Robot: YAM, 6 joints.
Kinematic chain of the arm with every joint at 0, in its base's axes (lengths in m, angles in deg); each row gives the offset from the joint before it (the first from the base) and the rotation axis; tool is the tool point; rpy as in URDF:
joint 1: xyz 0 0 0.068 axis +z
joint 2: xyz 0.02 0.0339 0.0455 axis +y
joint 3: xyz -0.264 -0.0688 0 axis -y
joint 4: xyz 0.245 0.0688 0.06 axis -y
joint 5: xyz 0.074 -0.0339 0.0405 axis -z
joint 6: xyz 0.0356 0 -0.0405 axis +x
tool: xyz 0 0 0 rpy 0 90 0
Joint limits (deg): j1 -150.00..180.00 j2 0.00..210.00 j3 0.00..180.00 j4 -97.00..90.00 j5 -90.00..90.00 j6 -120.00..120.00
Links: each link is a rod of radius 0.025 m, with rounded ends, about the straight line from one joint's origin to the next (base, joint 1, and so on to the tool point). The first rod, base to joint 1, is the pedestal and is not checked.
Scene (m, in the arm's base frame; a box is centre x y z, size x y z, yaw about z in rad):
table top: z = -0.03
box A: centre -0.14 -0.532 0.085 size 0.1 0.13 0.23 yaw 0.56
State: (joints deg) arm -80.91 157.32 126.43 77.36 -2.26 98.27
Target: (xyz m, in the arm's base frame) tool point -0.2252 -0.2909 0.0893
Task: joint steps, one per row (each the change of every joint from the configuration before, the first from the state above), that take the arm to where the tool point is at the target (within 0.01 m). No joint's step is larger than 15 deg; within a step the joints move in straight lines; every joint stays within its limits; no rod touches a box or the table.
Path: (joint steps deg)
1: -1.36 -11.86 -12.00 -0.33 4.23 -4.22
2: -1.37 -11.87 -12.00 -0.33 4.24 -4.22
3: -1.36 -11.86 -12.00 -0.33 4.23 -4.21
4: -1.36 -11.87 -12.00 -0.33 4.23 -4.22
5: -1.36 -11.86 -12.01 -0.34 4.23 -4.22
6: -13.25 9.94 -8.22 4.77 -5.30 7.03
7: -13.24 9.94 -8.22 4.76 -5.31 7.03
8: -13.25 9.94 -8.22 4.77 -5.30 7.03

